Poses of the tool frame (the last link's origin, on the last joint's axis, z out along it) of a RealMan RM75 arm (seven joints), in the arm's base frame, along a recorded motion.
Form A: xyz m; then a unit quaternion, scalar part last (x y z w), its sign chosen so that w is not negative.
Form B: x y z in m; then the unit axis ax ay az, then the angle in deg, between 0 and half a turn. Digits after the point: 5 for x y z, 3 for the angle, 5 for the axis.
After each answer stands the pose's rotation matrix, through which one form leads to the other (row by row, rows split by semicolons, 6 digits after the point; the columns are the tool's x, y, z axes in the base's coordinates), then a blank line. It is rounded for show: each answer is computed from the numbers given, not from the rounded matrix.
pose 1, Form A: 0.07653 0.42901 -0.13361 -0.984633 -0.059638 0.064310 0.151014
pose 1, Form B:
0.07653 0.42901 -0.13361 -0.99606 -0.06033 0.06506 162.629
0.984615 0.098020 -0.144656; 0.136867 -0.947276 0.289716; -0.108631 -0.305057 -0.946118

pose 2, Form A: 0.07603 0.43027 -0.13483 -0.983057 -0.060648 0.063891 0.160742
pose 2, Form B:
0.07603 0.43027 -0.13483 -0.99601 -0.06145 0.06473 161.500
0.984480 0.098701 -0.145114; 0.139781 -0.940968 0.308288; -0.106120 -0.323787 -0.940160

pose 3, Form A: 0.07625 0.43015 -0.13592 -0.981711 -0.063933 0.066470 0.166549
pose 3, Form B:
0.07625 0.43015 -0.13592 -0.99562 -0.06484 0.06741 160.826
0.982989 0.103386 -0.151805; 0.147668 -0.936348 0.318506; -0.109213 -0.335505 -0.935686

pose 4, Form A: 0.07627 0.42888 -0.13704 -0.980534 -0.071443 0.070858 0.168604
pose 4, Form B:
0.07627 0.42888 -0.13704 -0.99478 -0.07248 0.07189 160.587
0.979750 0.116211 -0.163049; 0.163999 -0.932937 0.320520; -0.114866 -0.340769 -0.933104

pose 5, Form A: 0.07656 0.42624 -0.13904 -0.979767 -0.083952 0.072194 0.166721
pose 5, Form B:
0.07656 0.42624 -0.13904 -0.99367 -0.08514 0.07322 160.806
0.975480 0.140434 -0.169460; 0.188579 -0.930312 0.314574; -0.113474 -0.338817 -0.933984

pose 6, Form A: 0.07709 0.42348 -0.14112 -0.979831 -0.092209 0.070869 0.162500
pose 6, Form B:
0.07709 0.42348 -0.14112 -0.99303 -0.09345 0.07182 161.296
0.972950 0.157666 -0.168847; 0.203731 -0.930182 0.305376; -0.108911 -0.331515 -0.937143

